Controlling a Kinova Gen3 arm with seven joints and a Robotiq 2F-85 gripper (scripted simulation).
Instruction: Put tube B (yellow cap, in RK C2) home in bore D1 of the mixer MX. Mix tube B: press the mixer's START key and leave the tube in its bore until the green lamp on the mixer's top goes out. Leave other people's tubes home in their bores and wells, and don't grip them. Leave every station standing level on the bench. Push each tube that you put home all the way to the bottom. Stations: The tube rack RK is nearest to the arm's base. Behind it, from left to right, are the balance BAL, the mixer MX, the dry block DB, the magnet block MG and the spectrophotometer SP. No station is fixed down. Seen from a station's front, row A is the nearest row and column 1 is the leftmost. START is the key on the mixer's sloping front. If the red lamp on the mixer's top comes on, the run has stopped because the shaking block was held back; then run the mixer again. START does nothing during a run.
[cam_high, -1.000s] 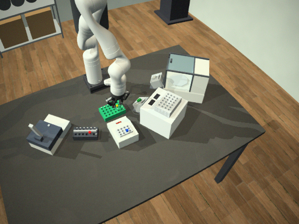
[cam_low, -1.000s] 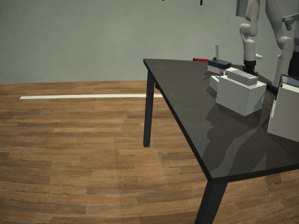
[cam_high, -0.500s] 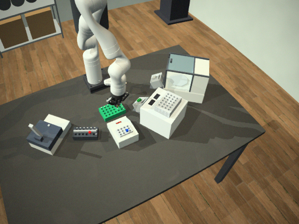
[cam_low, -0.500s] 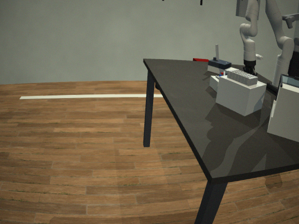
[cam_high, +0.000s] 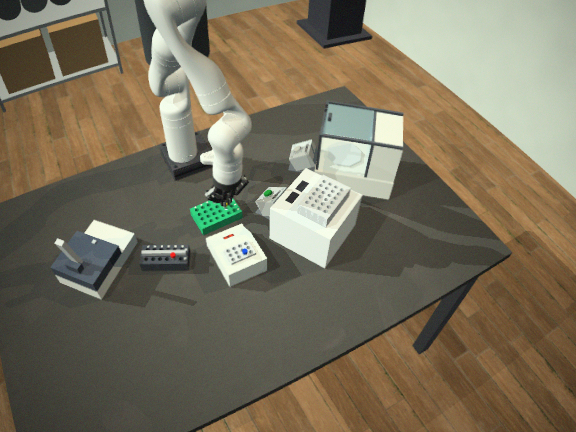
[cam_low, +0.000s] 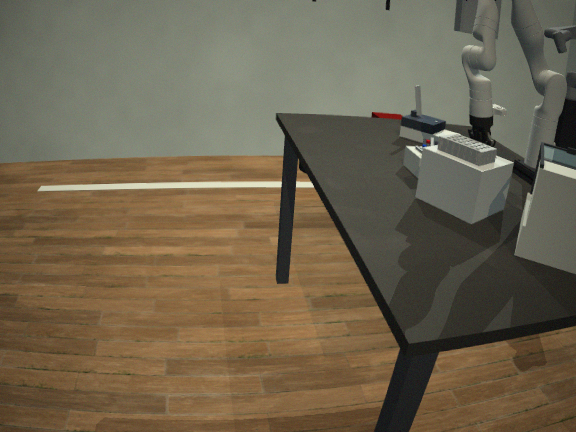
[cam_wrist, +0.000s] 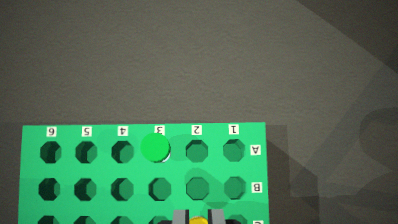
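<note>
The green-capped tube is 4 cm below my hand, 4 cm behind it and 2 cm to the right of it. The rest, counted from my hand: dry block 15 cm ahead, 4 cm below, 3 cm to the right; green start key 12 cm to the left, 3 cm ahead; green rack RK 5 cm below, 3 cm to the right, 1 cm behind.
</note>
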